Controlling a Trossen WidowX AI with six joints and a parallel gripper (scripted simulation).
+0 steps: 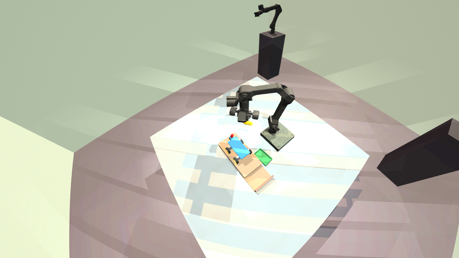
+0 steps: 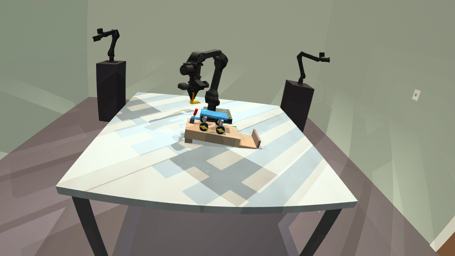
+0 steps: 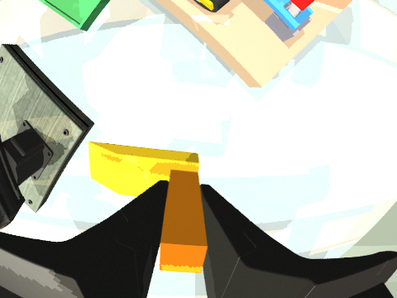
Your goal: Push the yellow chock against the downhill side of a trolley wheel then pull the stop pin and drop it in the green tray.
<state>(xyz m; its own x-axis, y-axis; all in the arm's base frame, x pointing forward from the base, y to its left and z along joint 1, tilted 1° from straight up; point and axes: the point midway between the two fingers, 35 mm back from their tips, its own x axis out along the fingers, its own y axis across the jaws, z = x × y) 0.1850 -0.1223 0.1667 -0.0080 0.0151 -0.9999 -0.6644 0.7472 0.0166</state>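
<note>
Now: gripper tip 2 cm past the yellow chock, 1 cm to the right of it and 1 cm above it. Round my gripper tip: red-headed stop pin: 13 cm ahead, 5 cm below, 3 cm to the left; blue trolley: 14 cm ahead, 13 cm to the left, 6 cm below; ramp: 14 cm to the left, 14 cm ahead, 13 cm below.
</note>
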